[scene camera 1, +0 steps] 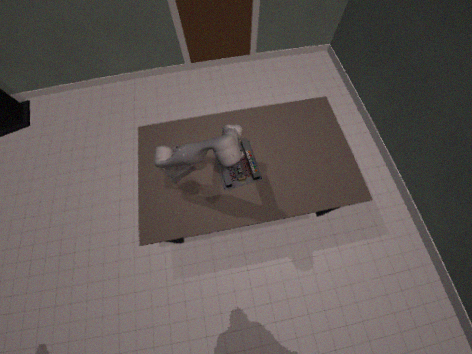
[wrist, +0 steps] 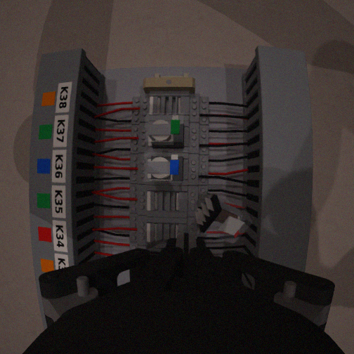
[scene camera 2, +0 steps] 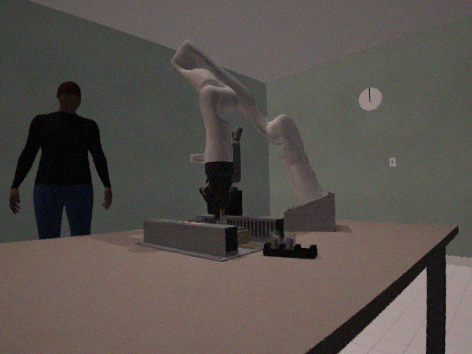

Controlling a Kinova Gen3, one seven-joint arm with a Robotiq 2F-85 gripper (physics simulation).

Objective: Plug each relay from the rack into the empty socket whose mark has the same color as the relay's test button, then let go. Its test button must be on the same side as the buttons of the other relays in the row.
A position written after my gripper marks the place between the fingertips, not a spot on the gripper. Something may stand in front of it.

Observation:
In view: my gripper (scene camera 2: 219, 222) and a panel (wrist: 222, 84).
My gripper is seen too in the wrist view (wrist: 185, 244).

